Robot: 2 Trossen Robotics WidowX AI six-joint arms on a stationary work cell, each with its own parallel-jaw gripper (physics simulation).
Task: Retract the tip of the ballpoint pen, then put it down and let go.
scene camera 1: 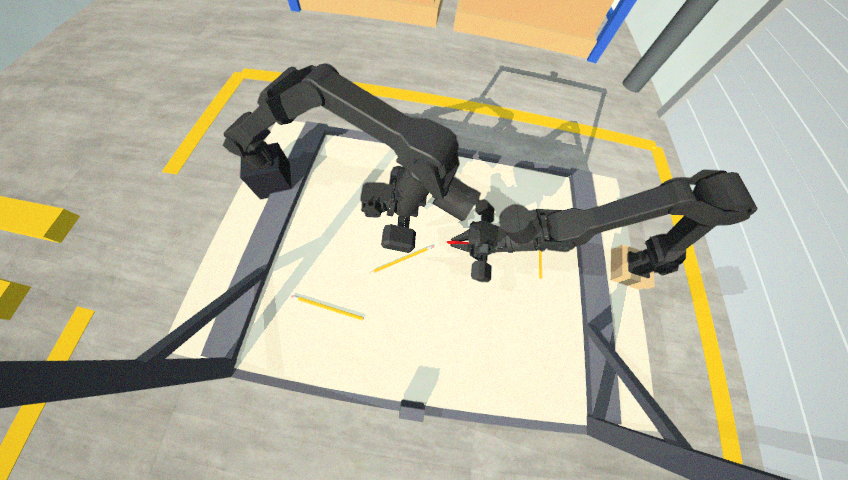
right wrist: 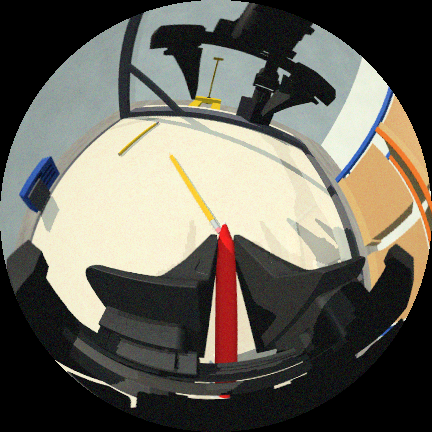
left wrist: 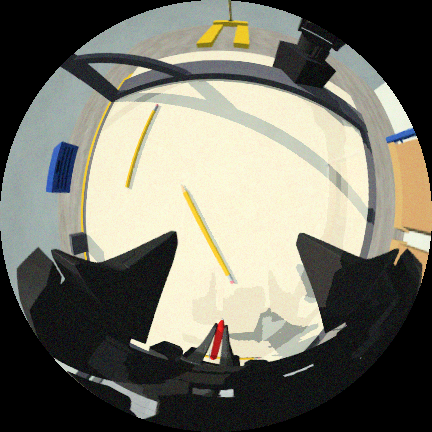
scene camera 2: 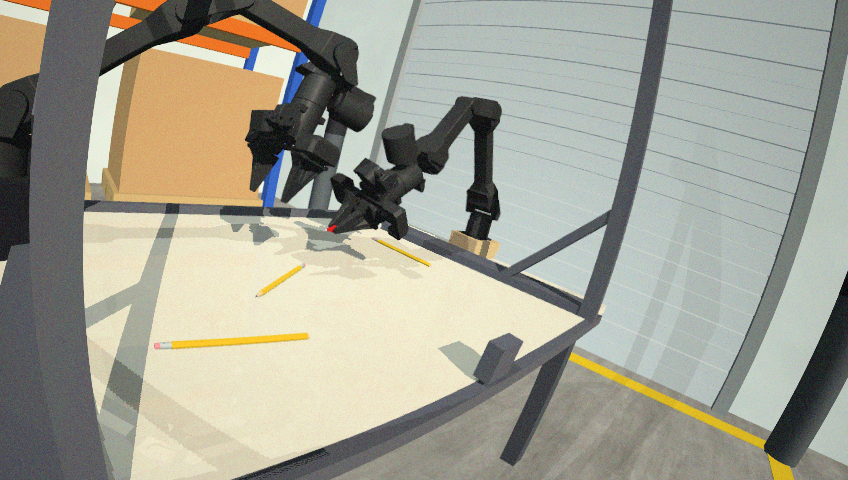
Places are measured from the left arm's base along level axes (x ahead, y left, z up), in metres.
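Where they show: left gripper, fingertip midpoint: (scene camera 1: 391, 225) (right wrist: 229, 104) (left wrist: 240, 238) (scene camera 2: 266, 196); right gripper, fingertip midpoint: (scene camera 1: 451, 242) (right wrist: 224, 240) (left wrist: 220, 323) (scene camera 2: 331, 230); left arm's base at its link origin: (scene camera 1: 259, 159) (right wrist: 258, 101) (scene camera 2: 6, 176); right arm's base at its link origin: (scene camera 1: 638, 264) (scene camera 2: 476, 236).
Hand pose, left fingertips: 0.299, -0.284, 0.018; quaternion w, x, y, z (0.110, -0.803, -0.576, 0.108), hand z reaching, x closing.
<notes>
Each offset is from my left fingertips to the top centre of the thing, as dx, dy, dz.
A red ballpoint pen @[+0.186, -0.079, -0.037] (scene camera 1: 457, 242) (scene camera 2: 331, 228) (left wrist: 217, 340) (right wrist: 226, 300) is clamped lengthwise in my right gripper (scene camera 2: 336, 226) (right wrist: 224, 240), which is shut on it and held low over the table's back part. The pen's tapered red end sticks out slightly past the fingertips. No separate writing point can be made out there. The rest of the pen runs back between the fingers, and its rear end is mostly hidden by the gripper. My left gripper (scene camera 2: 270, 196) (left wrist: 240, 238) (right wrist: 229, 104) is open and empty, higher up and left of the pen in scene camera 2.
A yellow pencil @[+0.012, -0.047, -0.116] (scene camera 1: 403, 259) (scene camera 2: 280, 280) (left wrist: 206, 232) (right wrist: 192, 189) lies near the pen's tapered end. A second pencil @[-0.196, -0.123, -0.118] (scene camera 1: 328, 306) (scene camera 2: 238, 340) lies nearer the front, and a third @[+0.409, -0.109, -0.118] (scene camera 1: 540, 264) (scene camera 2: 401, 252) beside my right arm. A dark post @[-0.050, -0.390, -0.068] (scene camera 1: 411, 410) (scene camera 2: 498, 358) stands at the front edge.
</notes>
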